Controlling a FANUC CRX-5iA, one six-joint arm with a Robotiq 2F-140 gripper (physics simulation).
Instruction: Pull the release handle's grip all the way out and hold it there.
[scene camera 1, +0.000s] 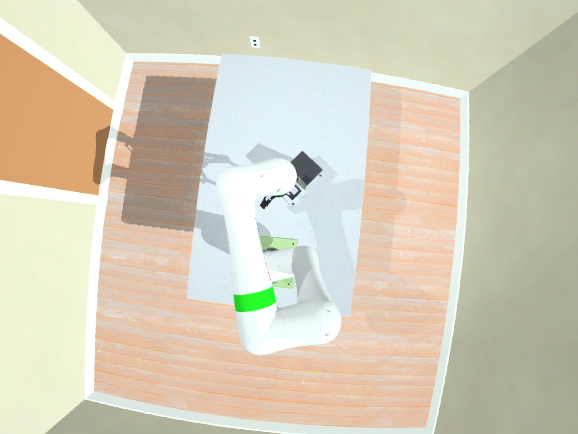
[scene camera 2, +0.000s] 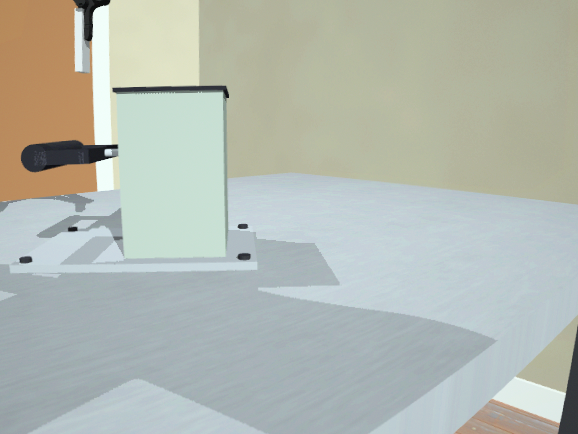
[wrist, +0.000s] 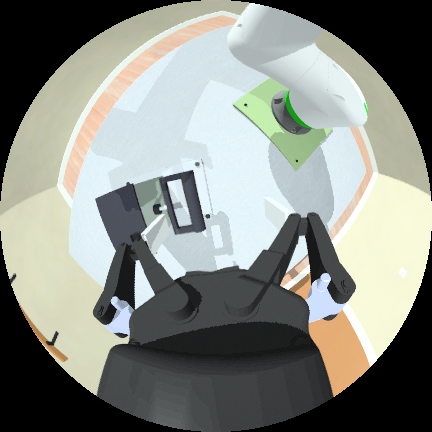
In view: the gripper (wrist: 214, 214) and a light base plate (scene camera 2: 94, 250).
The light base plate is seen too in the wrist view (wrist: 196, 164).
